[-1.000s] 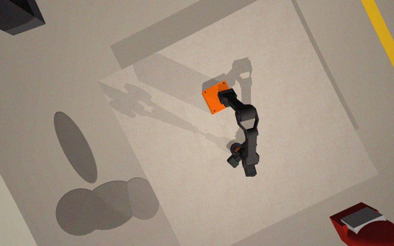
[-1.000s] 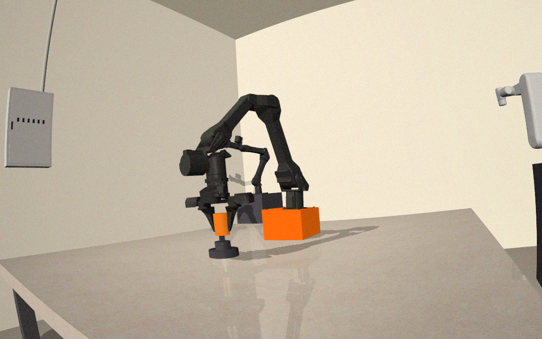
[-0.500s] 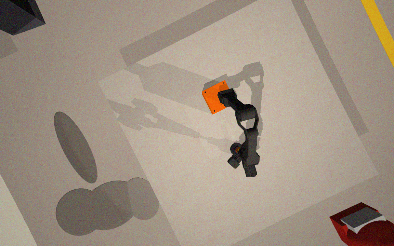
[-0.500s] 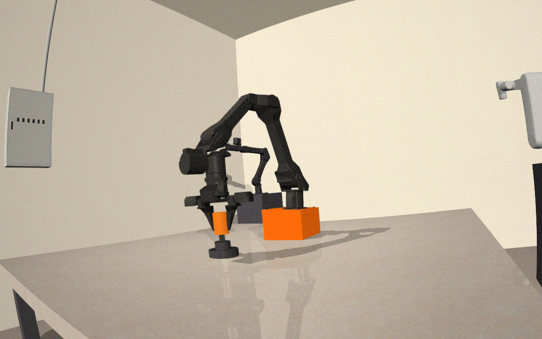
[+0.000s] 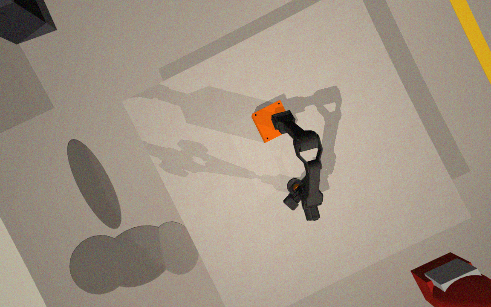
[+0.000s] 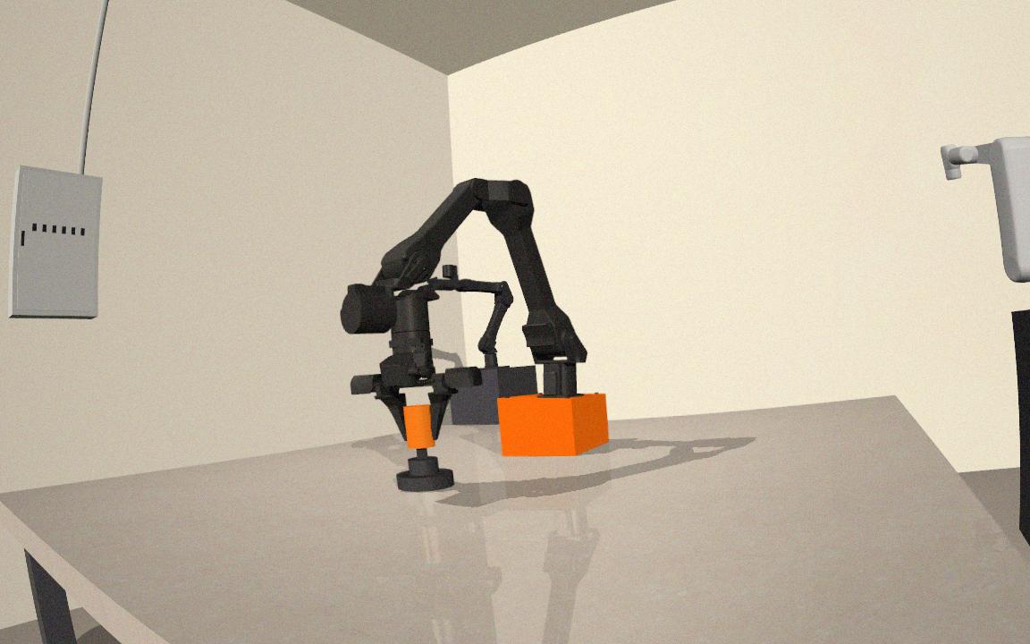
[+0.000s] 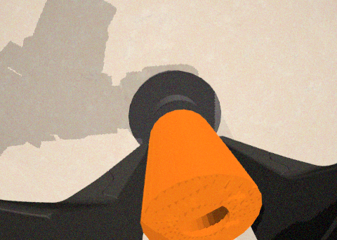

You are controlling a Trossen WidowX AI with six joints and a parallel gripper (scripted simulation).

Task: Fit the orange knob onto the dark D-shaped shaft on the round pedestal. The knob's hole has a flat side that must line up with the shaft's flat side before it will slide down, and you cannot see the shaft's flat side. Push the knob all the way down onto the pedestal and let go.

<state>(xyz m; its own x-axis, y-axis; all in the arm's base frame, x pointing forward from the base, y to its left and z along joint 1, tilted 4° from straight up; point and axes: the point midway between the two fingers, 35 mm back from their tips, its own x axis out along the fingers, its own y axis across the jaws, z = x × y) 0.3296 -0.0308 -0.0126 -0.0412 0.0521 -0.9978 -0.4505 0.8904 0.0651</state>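
Now: gripper tip 20 mm below the orange knob. Round my gripper tip: dark round pedestal 40 mm below.
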